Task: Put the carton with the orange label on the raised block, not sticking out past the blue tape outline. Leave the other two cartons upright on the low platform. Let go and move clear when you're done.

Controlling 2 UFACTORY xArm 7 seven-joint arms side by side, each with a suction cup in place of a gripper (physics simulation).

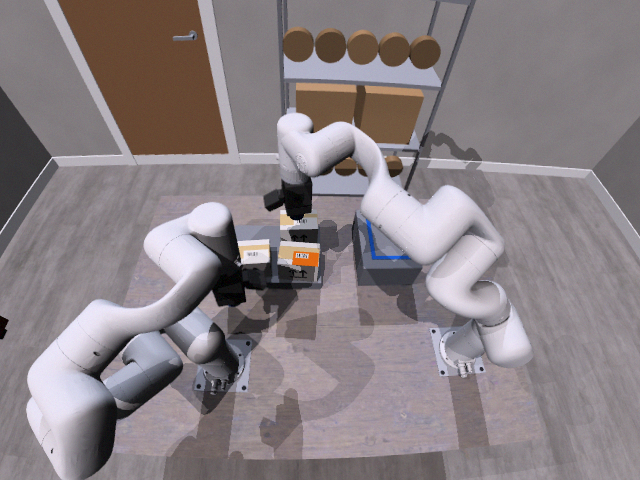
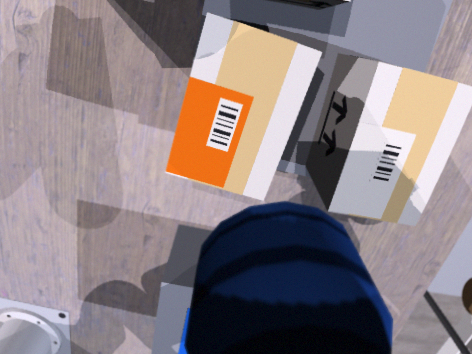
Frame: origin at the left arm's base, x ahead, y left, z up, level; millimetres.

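Seen in the pictures: right end effector, tool point: (image 2: 277,272); left arm's base, origin of the base link: (image 1: 224,364); right arm's base, origin of the base link: (image 1: 457,350) (image 2: 29,332).
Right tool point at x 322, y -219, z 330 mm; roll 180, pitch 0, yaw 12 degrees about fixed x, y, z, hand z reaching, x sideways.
Observation:
Pixels of each thing's top centre, then the offset from my right tool point to it. Level surfaces: height alone.
- orange-label carton, middle of its top: (image 2: 238,116) (image 1: 299,253) 8 mm back, 6 mm right, 181 mm down
- low platform, middle of its top: (image 2: 323,27) (image 1: 275,252) 59 mm ahead, 80 mm left, 282 mm down
- third carton, middle of its top: (image 1: 248,251) 1 mm back, 156 mm left, 188 mm down
- raised block, middle of its top: (image 1: 387,237) 82 mm ahead, 311 mm right, 209 mm down
- wooden table, its level: 330 mm down
The orange-label carton (image 1: 298,253) (image 2: 235,110) stands upright at the front right of the low platform (image 1: 253,231) (image 2: 400,30). Another carton (image 1: 309,221) (image 2: 400,140) stands upright behind it, and a third carton (image 1: 254,253) stands to its left. The raised block (image 1: 387,273) (image 2: 170,300) with its blue tape outline (image 1: 390,257) (image 2: 183,332) is at the right, partly hidden by the right arm. My right suction cup (image 1: 296,215) (image 2: 285,215) is open, above the cartons near the rear one, carrying nothing. My left suction cup (image 1: 231,303) is open, left of the platform, its tip barely visible.
The right arm reaches over the raised block. The left arm's wrist is close beside the left carton. Both arm bases (image 1: 242,379) (image 1: 439,364) are bolted to the wooden table (image 1: 330,413). A shelf rack (image 1: 361,81) stands behind the table.

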